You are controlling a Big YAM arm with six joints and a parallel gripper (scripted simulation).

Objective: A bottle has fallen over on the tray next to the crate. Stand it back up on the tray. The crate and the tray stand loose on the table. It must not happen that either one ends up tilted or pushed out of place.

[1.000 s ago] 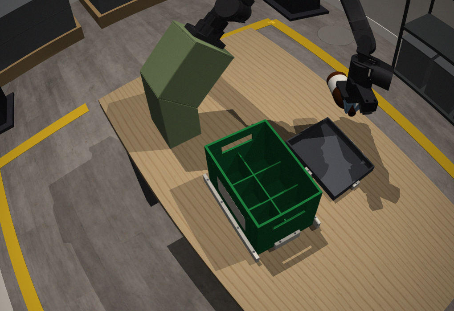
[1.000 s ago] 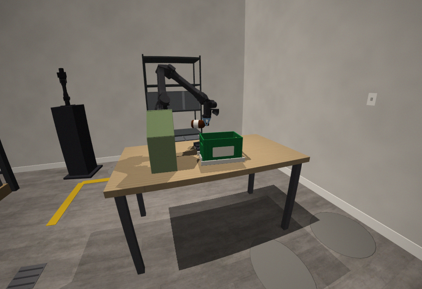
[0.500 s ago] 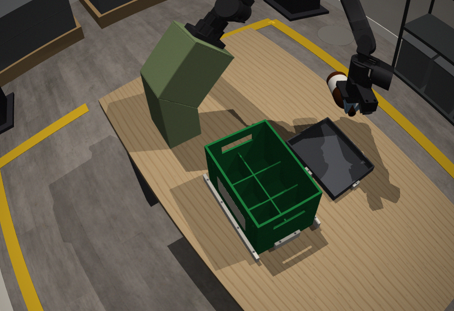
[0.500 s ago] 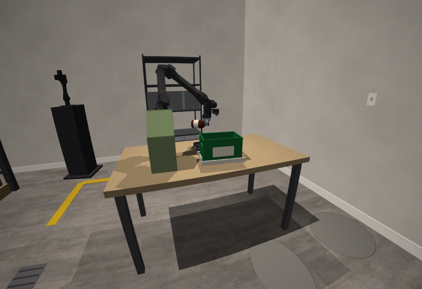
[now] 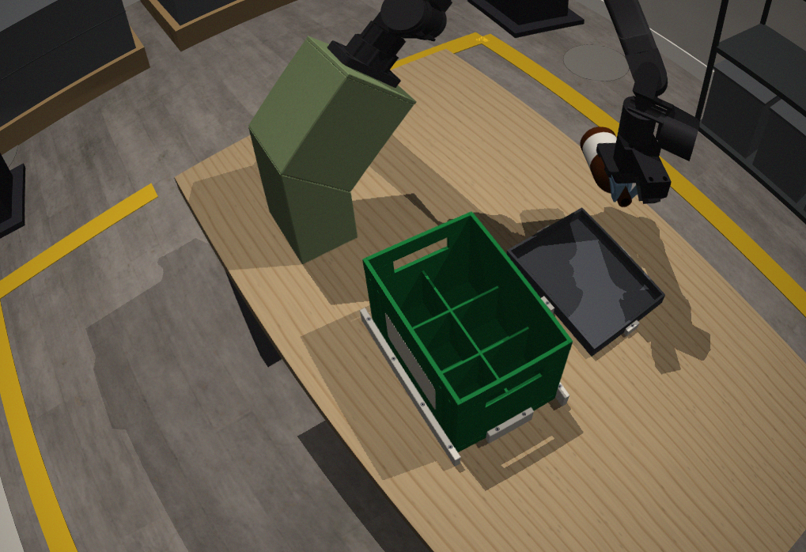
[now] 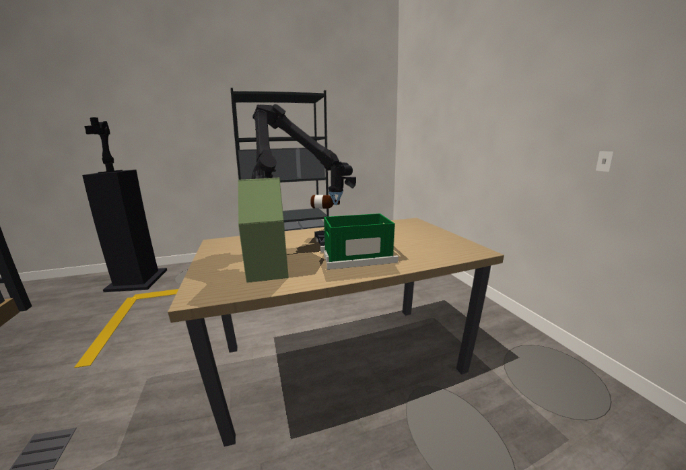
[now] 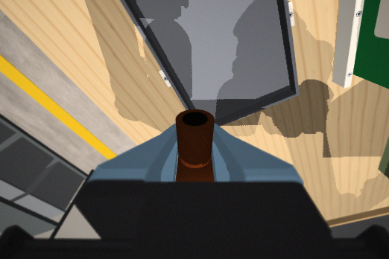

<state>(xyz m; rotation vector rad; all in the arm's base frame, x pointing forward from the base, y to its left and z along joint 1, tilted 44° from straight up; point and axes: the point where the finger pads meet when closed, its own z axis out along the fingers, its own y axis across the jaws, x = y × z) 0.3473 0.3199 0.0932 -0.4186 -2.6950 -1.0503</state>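
My hand is 5 cm past the brown bottle and 2 cm to the right of it. From my hand the other things lie so: dark grey tray: 18 cm below, 5 cm to the right, 1 cm ahead; green crate: 33 cm to the right, 11 cm below, 5 cm ahead.
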